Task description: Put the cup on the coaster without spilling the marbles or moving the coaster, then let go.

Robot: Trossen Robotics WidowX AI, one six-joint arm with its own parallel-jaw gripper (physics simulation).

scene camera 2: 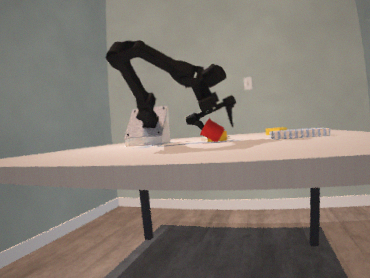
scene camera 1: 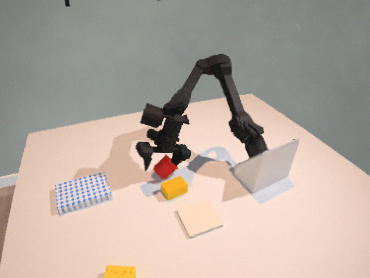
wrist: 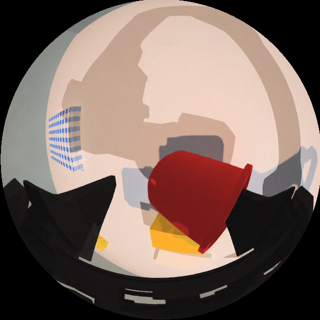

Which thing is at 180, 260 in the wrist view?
A cream square coaster.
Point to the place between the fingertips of my gripper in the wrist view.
At 166, 183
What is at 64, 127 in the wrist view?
A blue-and-white checked block.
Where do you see a blue-and-white checked block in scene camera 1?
At 79, 193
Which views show my gripper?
Scene camera 2, scene camera 1 and the wrist view: all of them.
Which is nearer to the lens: the red cup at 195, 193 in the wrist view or the yellow block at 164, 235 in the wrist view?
The red cup.
